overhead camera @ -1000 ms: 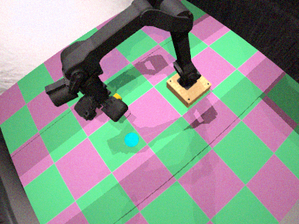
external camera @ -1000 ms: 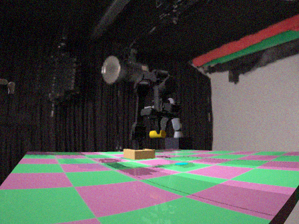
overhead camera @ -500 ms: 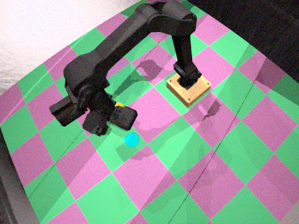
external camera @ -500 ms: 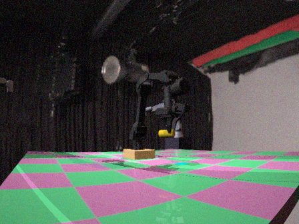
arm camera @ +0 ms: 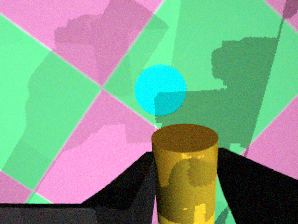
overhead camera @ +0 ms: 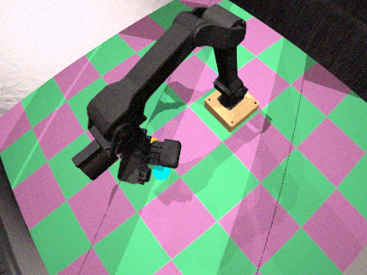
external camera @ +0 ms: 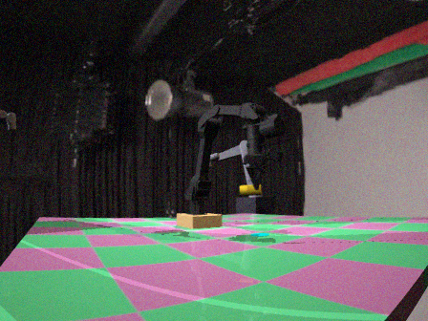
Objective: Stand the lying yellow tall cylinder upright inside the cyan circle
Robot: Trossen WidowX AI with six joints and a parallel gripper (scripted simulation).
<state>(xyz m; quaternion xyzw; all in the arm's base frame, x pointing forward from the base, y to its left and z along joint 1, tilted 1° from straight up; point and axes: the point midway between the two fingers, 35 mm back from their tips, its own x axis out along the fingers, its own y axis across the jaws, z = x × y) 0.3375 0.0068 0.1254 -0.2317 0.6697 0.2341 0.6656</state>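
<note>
The cyan circle lies 1 cm to the left of my gripper tip and 14 cm below it. Round my gripper tip: yellow tall cylinder (2 cm behind, 1 cm to the right).
</note>
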